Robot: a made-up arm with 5 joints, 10 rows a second.
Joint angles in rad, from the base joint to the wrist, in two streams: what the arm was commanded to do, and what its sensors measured. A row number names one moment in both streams.
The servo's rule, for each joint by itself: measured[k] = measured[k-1] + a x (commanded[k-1-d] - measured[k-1]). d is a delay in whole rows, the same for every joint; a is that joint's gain. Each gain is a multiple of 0.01, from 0.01 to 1. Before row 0 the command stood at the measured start. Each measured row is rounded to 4 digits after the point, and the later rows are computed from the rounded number. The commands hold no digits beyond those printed.
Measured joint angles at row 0:
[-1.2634, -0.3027, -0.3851, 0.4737, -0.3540]
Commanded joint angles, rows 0 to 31:
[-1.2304, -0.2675, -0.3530, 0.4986, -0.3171]
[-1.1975, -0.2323, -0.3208, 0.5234, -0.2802]
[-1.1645, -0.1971, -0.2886, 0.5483, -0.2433]
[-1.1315, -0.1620, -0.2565, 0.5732, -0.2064]
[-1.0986, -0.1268, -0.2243, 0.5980, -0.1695]
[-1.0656, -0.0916, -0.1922, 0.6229, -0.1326]
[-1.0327, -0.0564, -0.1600, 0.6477, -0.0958]
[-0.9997, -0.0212, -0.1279, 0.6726, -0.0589]
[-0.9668, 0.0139, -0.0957, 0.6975, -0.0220]
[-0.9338, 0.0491, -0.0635, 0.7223, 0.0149]
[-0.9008, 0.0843, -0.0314, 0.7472, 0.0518]
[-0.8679, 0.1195, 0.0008, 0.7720, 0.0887]
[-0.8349, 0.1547, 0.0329, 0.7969, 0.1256]
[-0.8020, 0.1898, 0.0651, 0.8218, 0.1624]
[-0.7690, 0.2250, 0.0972, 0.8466, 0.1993]
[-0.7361, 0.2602, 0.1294, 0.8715, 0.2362]
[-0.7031, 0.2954, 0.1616, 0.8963, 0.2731]
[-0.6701, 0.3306, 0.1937, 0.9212, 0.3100]
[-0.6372, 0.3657, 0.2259, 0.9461, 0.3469]
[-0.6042, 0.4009, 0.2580, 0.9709, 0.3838]
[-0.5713, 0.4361, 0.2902, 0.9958, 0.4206]
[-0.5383, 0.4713, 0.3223, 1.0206, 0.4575]
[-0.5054, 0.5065, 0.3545, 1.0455, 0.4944]
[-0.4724, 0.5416, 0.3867, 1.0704, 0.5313]
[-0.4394, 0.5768, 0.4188, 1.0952, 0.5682]
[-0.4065, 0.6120, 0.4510, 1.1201, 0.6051]
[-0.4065, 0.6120, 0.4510, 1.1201, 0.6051]
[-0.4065, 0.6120, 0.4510, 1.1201, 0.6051]
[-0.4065, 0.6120, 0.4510, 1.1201, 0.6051]
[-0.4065, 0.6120, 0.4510, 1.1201, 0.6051]
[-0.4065, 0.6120, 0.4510, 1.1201, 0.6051]
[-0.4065, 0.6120, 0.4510, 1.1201, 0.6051]
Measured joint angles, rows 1 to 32:
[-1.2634, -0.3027, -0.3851, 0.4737, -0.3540]
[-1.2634, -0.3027, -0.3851, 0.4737, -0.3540]
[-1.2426, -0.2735, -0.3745, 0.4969, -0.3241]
[-1.2142, -0.2393, -0.3568, 0.5215, -0.2885]
[-1.1829, -0.2043, -0.3343, 0.5464, -0.2519]
[-1.1505, -0.1692, -0.3086, 0.5713, -0.2150]
[-1.1178, -0.1340, -0.2808, 0.5961, -0.1781]
[-1.0849, -0.0988, -0.2516, 0.6210, -0.1412]
[-1.0520, -0.0636, -0.2214, 0.6458, -0.1044]
[-1.0191, -0.0284, -0.1905, 0.6707, -0.0675]
[-0.9862, 0.0067, -0.1592, 0.6956, -0.0306]
[-0.9532, 0.0419, -0.1276, 0.7204, 0.0063]
[-0.9202, 0.0771, -0.0959, 0.7453, 0.0432]
[-0.8873, 0.1123, -0.0640, 0.7701, 0.0801]
[-0.8543, 0.1475, -0.0320, 0.7950, 0.1170]
[-0.8214, 0.1826, 0.0000, 0.8199, 0.1538]
[-0.7884, 0.2178, 0.0321, 0.8447, 0.1907]
[-0.7555, 0.2530, 0.0642, 0.8696, 0.2276]
[-0.7225, 0.2882, 0.0963, 0.8944, 0.2645]
[-0.6895, 0.3234, 0.1284, 0.9193, 0.3014]
[-0.6566, 0.3585, 0.1606, 0.9442, 0.3383]
[-0.6236, 0.3937, 0.1927, 0.9690, 0.3752]
[-0.5907, 0.4289, 0.2249, 0.9939, 0.4120]
[-0.5577, 0.4641, 0.2570, 1.0187, 0.4489]
[-0.5248, 0.4993, 0.2892, 1.0436, 0.4858]
[-0.4918, 0.5344, 0.3214, 1.0685, 0.5227]
[-0.4588, 0.5696, 0.3535, 1.0933, 0.5596]
[-0.4259, 0.6048, 0.3857, 1.1182, 0.5965]
[-0.4137, 0.6108, 0.4072, 1.1200, 0.6035]
[-0.4092, 0.6118, 0.4217, 1.1201, 0.6048]
[-0.4075, 0.6120, 0.4314, 1.1201, 0.6050]
[-0.4069, 0.6120, 0.4379, 1.1201, 0.6051]
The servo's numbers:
d 2
a 0.63 0.83 0.33 0.93 0.81

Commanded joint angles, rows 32 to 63:
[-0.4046, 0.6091, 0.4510, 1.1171, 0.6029]
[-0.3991, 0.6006, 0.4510, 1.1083, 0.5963]
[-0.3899, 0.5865, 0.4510, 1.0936, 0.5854]
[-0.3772, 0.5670, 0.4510, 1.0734, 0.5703]
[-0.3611, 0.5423, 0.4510, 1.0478, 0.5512]
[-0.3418, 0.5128, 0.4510, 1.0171, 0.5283]
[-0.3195, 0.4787, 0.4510, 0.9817, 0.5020]
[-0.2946, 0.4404, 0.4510, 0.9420, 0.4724]
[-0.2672, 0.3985, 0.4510, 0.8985, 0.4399]
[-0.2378, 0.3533, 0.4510, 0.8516, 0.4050]
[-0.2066, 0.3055, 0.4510, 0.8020, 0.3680]
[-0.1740, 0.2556, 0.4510, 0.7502, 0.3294]
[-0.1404, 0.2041, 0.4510, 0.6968, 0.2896]
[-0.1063, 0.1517, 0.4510, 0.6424, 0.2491]
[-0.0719, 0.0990, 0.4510, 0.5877, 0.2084]
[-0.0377, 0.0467, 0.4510, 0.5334, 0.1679]
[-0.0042, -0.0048, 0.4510, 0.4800, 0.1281]
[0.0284, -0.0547, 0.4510, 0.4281, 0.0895]
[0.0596, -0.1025, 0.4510, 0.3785, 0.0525]
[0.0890, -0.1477, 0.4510, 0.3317, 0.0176]
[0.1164, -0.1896, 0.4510, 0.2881, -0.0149]
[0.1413, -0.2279, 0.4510, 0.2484, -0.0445]
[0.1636, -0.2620, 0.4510, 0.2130, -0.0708]
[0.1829, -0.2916, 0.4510, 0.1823, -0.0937]
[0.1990, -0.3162, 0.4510, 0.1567, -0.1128]
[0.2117, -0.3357, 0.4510, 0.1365, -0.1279]
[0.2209, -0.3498, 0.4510, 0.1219, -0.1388]
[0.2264, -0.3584, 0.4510, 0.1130, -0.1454]
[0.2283, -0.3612, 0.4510, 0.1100, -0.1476]
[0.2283, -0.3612, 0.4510, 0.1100, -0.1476]
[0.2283, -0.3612, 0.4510, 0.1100, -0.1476]
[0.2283, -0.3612, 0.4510, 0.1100, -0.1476]
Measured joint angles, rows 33 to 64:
[-0.4066, 0.6120, 0.4422, 1.1201, 0.6051]
[-0.4065, 0.6120, 0.4451, 1.1201, 0.6051]
[-0.4053, 0.6096, 0.4470, 1.1173, 0.6033]
[-0.4014, 0.6021, 0.4483, 1.1089, 0.5976]
[-0.3942, 0.5892, 0.4492, 1.0947, 0.5877]
[-0.3835, 0.5708, 0.4498, 1.0749, 0.5736]
[-0.3694, 0.5471, 0.4502, 1.0497, 0.5555]
[-0.3520, 0.5186, 0.4505, 1.0194, 0.5335]
[-0.3315, 0.4855, 0.4507, 0.9843, 0.5080]
[-0.3083, 0.4481, 0.4508, 0.9450, 0.4792]
[-0.2824, 0.4069, 0.4509, 0.9018, 0.4474]
[-0.2543, 0.3624, 0.4509, 0.8551, 0.4131]
[-0.2242, 0.3152, 0.4509, 0.8057, 0.3766]
[-0.1926, 0.2657, 0.4509, 0.7541, 0.3384]
[-0.1597, 0.2146, 0.4509, 0.7008, 0.2989]
[-0.1261, 0.1624, 0.4509, 0.6465, 0.2586]
[-0.0920, 0.1098, 0.4509, 0.5918, 0.2179]
[-0.0578, 0.0574, 0.4509, 0.5375, 0.1774]
[-0.0240, 0.0058, 0.4509, 0.4840, 0.1375]
[0.0090, -0.0444, 0.4509, 0.4320, 0.0986]
[0.0409, -0.0926, 0.4509, 0.3822, 0.0613]
[0.0712, -0.1383, 0.4509, 0.3352, 0.0259]
[0.0997, -0.1809, 0.4509, 0.2914, -0.0071]
[0.1259, -0.2199, 0.4509, 0.2514, -0.0374]
[0.1497, -0.2548, 0.4509, 0.2157, -0.0645]
[0.1706, -0.2853, 0.4509, 0.1846, -0.0882]
[0.1885, -0.3109, 0.4509, 0.1587, -0.1081]
[0.2031, -0.3315, 0.4509, 0.1381, -0.1241]
[0.2143, -0.3467, 0.4509, 0.1230, -0.1360]
[0.2219, -0.3564, 0.4509, 0.1137, -0.1436]
[0.2259, -0.3604, 0.4509, 0.1103, -0.1468]
[0.2274, -0.3611, 0.4509, 0.1100, -0.1474]

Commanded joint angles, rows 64 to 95:
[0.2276, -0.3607, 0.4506, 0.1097, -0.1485]
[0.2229, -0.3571, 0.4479, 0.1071, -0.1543]
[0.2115, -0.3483, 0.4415, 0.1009, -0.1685]
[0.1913, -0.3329, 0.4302, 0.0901, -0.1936]
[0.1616, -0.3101, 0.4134, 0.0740, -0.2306]
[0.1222, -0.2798, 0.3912, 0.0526, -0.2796]
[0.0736, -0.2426, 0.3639, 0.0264, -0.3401]
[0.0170, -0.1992, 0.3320, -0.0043, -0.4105]
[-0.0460, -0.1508, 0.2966, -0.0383, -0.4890]
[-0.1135, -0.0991, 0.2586, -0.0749, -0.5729]
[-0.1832, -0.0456, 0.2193, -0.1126, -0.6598]
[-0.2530, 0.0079, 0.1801, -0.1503, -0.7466]
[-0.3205, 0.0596, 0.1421, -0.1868, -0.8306]
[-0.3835, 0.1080, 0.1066, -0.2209, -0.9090]
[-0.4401, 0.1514, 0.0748, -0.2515, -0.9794]
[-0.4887, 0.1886, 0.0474, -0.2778, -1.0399]
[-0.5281, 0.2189, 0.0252, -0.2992, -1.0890]
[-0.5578, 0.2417, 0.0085, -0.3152, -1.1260]
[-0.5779, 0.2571, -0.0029, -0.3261, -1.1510]
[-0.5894, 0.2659, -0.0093, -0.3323, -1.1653]
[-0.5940, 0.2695, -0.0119, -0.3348, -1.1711]
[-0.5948, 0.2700, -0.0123, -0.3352, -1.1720]
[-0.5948, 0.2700, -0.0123, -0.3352, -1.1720]
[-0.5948, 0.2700, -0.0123, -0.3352, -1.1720]
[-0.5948, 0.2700, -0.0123, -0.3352, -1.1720]
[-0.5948, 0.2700, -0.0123, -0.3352, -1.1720]
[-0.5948, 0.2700, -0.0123, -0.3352, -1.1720]
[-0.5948, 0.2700, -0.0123, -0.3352, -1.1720]
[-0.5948, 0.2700, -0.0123, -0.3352, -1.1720]
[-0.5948, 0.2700, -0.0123, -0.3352, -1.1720]
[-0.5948, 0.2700, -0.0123, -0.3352, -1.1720]
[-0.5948, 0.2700, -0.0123, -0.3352, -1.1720]
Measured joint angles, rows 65 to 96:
[0.2280, -0.3612, 0.4509, 0.1100, -0.1476]
[0.2282, -0.3612, 0.4509, 0.1100, -0.1476]
[0.2278, -0.3608, 0.4508, 0.1097, -0.1483]
[0.2247, -0.3577, 0.4498, 0.1073, -0.1532]
[0.2164, -0.3499, 0.4471, 0.1013, -0.1656]
[0.2006, -0.3358, 0.4415, 0.0909, -0.1883]
[0.1760, -0.3145, 0.4322, 0.0752, -0.2226]
[0.1421, -0.2857, 0.4187, 0.0542, -0.2688]
[0.0989, -0.2499, 0.4006, 0.0283, -0.3266]
[0.0473, -0.2078, 0.3780, -0.0020, -0.3946]
[-0.0115, -0.1605, 0.3511, -0.0358, -0.4711]
[-0.0758, -0.1095, 0.3206, -0.0722, -0.5536]
[-0.1435, -0.0565, 0.2872, -0.1098, -0.6396]
[-0.2125, -0.0030, 0.2519, -0.1475, -0.7263]
[-0.2805, 0.0490, 0.2157, -0.1840, -0.8108]
[-0.3454, 0.0980, 0.1797, -0.2183, -0.8903]
[-0.4051, 0.1423, 0.1451, -0.2492, -0.9625]
[-0.4578, 0.1807, 0.1129, -0.2758, -1.0252]
[-0.5021, 0.2124, 0.0840, -0.2976, -1.0769]
[-0.5372, 0.2367, 0.0591, -0.3140, -1.1167]
[-0.5628, 0.2536, 0.0386, -0.3253, -1.1445]
[-0.5796, 0.2638, 0.0228, -0.3318, -1.1613]
[-0.5887, 0.2685, 0.0113, -0.3346, -1.1692]
[-0.5925, 0.2697, 0.0035, -0.3352, -1.1715]
[-0.5939, 0.2699, -0.0017, -0.3352, -1.1719]
[-0.5945, 0.2700, -0.0052, -0.3352, -1.1720]
[-0.5947, 0.2700, -0.0075, -0.3352, -1.1720]
[-0.5948, 0.2700, -0.0091, -0.3352, -1.1720]
[-0.5948, 0.2700, -0.0102, -0.3352, -1.1720]
[-0.5948, 0.2700, -0.0109, -0.3352, -1.1720]
[-0.5948, 0.2700, -0.0114, -0.3352, -1.1720]
[-0.5948, 0.2700, -0.0117, -0.3352, -1.1720]

